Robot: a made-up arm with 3 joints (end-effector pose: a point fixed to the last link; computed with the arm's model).
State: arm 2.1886 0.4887 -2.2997
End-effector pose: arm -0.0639 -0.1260 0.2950 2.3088 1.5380 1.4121
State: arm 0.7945 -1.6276 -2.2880
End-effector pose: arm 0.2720 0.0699 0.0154 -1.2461 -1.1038 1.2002
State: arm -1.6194 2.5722 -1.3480
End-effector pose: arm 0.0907 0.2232 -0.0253 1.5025 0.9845 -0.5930
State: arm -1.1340 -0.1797 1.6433
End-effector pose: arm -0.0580 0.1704 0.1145 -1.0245 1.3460 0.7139
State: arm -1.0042 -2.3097 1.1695
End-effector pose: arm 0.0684 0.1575 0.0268 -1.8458 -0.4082 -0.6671
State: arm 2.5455 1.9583 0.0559
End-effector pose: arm -0.2273 -0.1048 0.1263 0.7282 -2.2211 -1.4819
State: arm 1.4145 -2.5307 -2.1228
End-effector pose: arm 0.1346 -0.1353 -0.1071 -1.1895 0.2329 1.2202
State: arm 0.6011 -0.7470 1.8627
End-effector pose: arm 0.1686 0.0445 0.0802 0.0327 1.9290 -1.1011
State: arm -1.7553 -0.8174 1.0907
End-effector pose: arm -0.1475 0.1519 0.0616 -1.3199 0.0968 1.0676
